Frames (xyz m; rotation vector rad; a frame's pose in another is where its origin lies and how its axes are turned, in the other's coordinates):
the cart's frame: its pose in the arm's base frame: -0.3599 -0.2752 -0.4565 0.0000 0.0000 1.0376
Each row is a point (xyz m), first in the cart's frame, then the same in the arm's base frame.
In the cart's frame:
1: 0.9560 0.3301 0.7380
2: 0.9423 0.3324 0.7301
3: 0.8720 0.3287 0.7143
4: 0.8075 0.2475 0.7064
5: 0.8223 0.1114 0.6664
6: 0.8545 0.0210 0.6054
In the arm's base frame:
1: -0.1583 0.7159 0.2815
2: -0.1672 0.7053 0.2736
3: -0.1997 0.6428 0.2578
4: -0.1626 0.5460 0.2499
5: -0.0379 0.4896 0.2099
6: 0.0563 0.4714 0.1489

